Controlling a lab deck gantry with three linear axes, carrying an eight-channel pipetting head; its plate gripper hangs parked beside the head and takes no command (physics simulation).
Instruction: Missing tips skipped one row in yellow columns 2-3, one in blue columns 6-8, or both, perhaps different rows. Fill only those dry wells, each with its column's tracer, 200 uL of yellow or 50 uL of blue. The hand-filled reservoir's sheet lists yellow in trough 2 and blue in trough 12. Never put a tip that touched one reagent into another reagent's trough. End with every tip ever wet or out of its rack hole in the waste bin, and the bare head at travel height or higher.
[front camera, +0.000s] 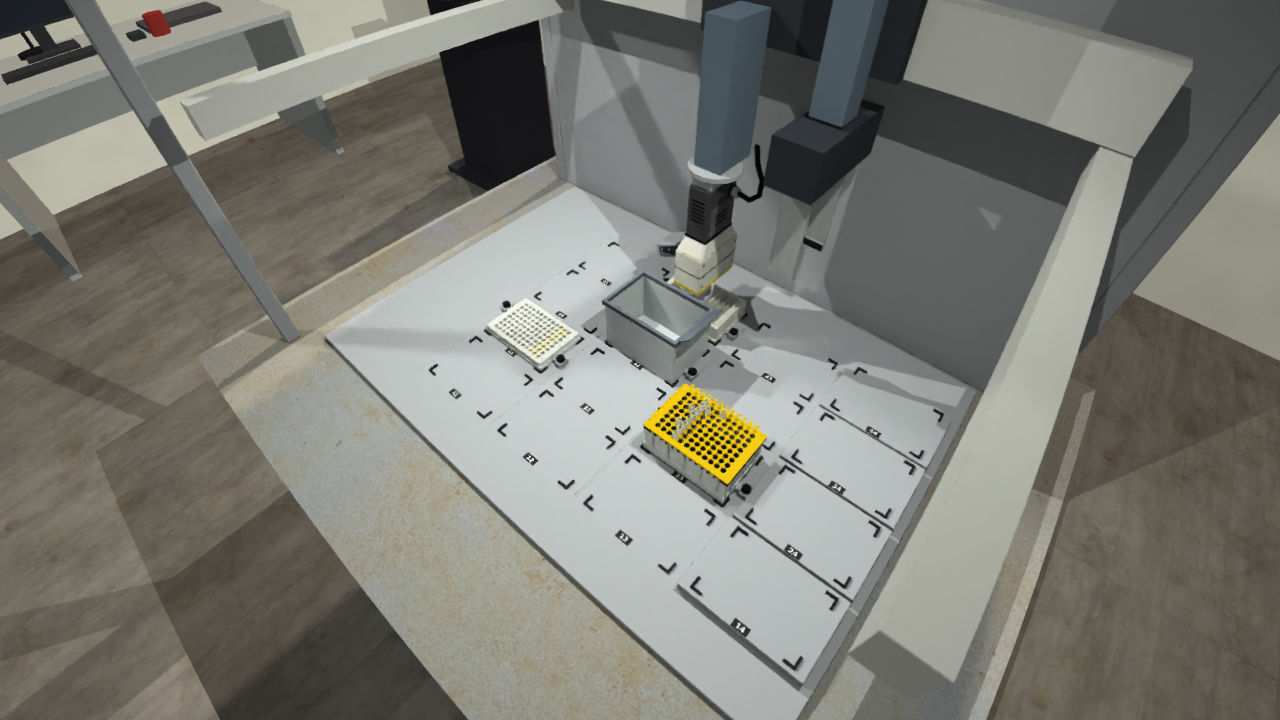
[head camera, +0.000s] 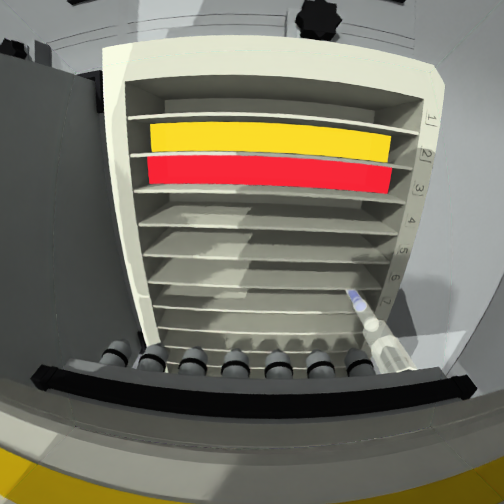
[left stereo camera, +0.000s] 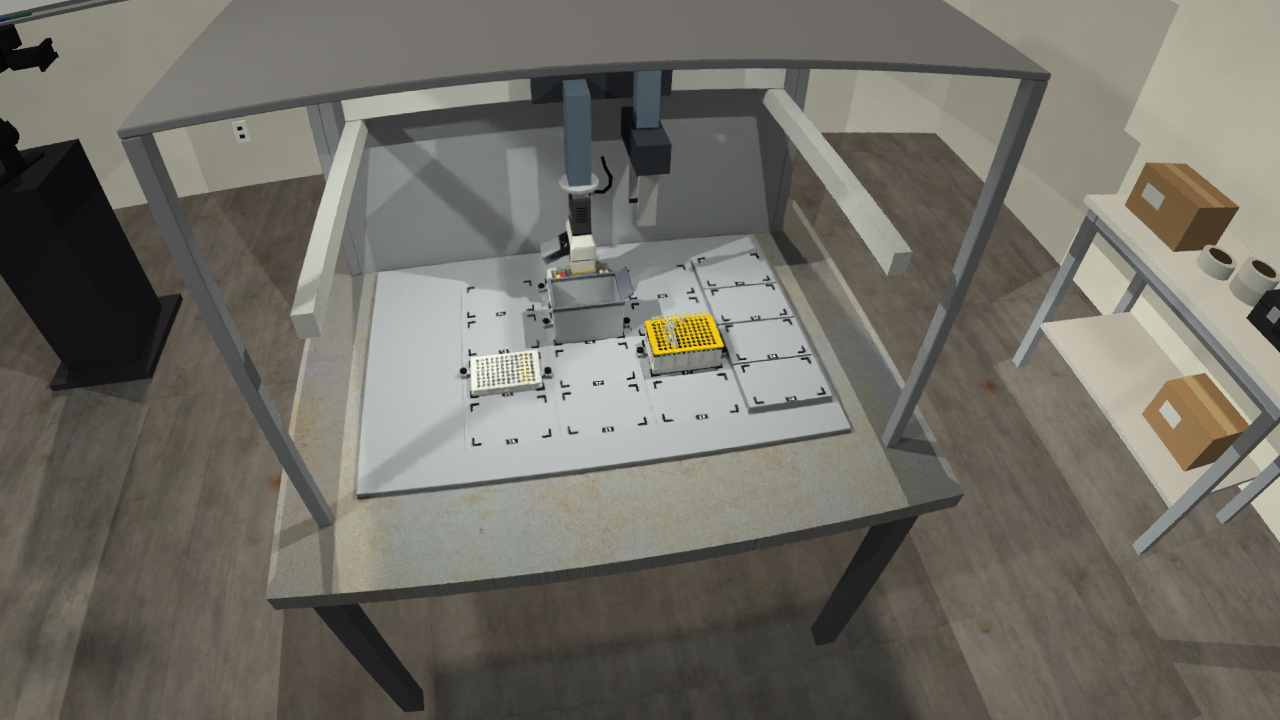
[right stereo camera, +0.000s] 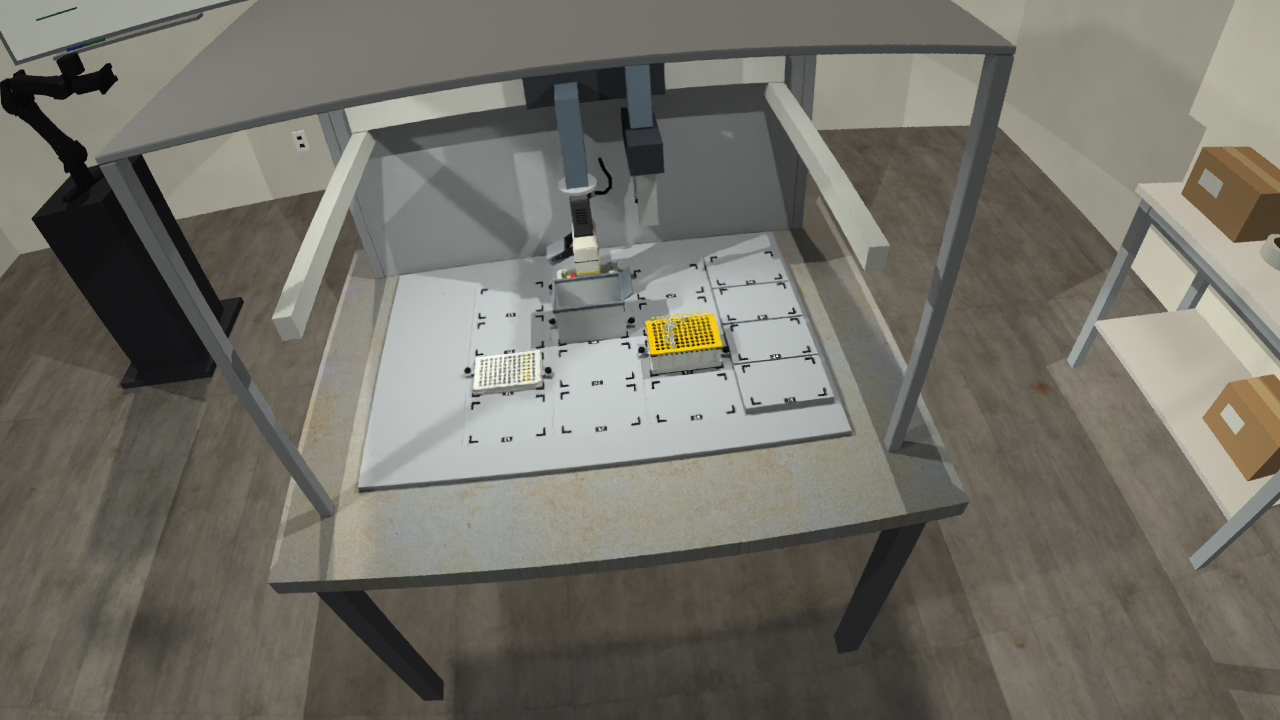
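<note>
The pipetting head (front camera: 705, 259) (left stereo camera: 582, 255) (right stereo camera: 586, 255) is low over the reservoir (front camera: 726, 319) (head camera: 270, 62). In the head camera, one clear tip (head camera: 372, 325) is on the rightmost channel, with bluish liquid near its end; the other channels are bare. Its end is at the troughs near label 7; which trough is unclear. Yellow (head camera: 270, 141) fills trough 2, red (head camera: 270, 173) trough 3; the farther troughs are partly hidden. The white well plate (front camera: 542, 363) (left stereo camera: 506, 390) has yellow wells toward its right. The parked gripper (front camera: 807, 240) hangs beside the head, its opening unclear.
The grey waste bin (front camera: 640, 338) (left stereo camera: 588, 324) (right stereo camera: 592, 325) stands directly in front of the reservoir. The yellow-topped tip rack (front camera: 687, 461) (left stereo camera: 684, 360) (right stereo camera: 684, 360) stands front right of the bin, with some clear tips in it. Black locating knobs stand beside the labware.
</note>
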